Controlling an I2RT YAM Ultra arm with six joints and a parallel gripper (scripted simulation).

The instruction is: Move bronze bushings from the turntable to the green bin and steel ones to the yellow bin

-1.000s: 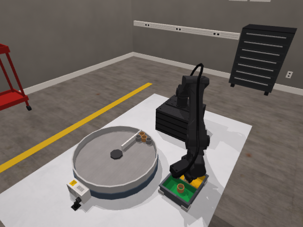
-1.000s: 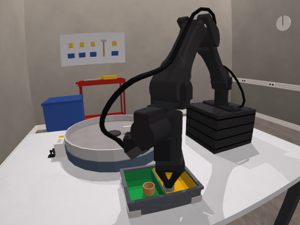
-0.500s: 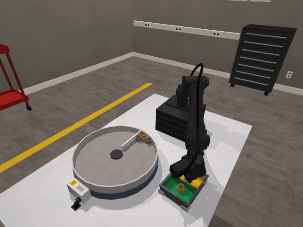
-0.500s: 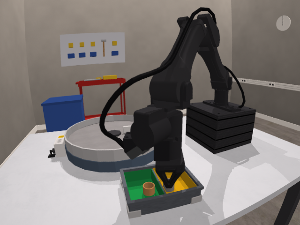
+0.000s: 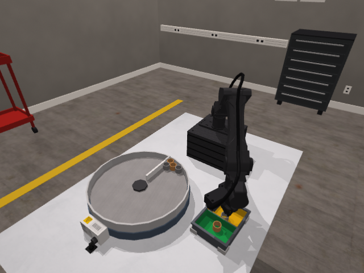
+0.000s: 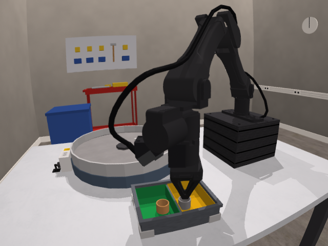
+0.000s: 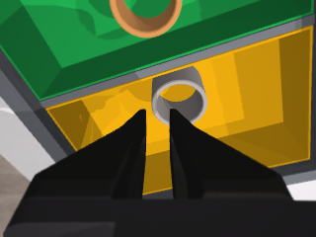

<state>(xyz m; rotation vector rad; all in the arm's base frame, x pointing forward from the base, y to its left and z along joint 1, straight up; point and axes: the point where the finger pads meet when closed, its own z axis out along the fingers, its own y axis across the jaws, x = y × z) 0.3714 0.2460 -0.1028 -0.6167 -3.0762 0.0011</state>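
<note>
Now: hand 3 cm above the dark grey tray, 2 cm short of it and 1 cm to the left of it. The rest, counted from my hand: turntable: 37 cm to the right, 9 cm ahead; then green bin: 7 cm ahead, 4 cm below, 2 cm to the right; then yellow bin: 4 cm below, 2 cm behind, 1 cm to the right.
</note>
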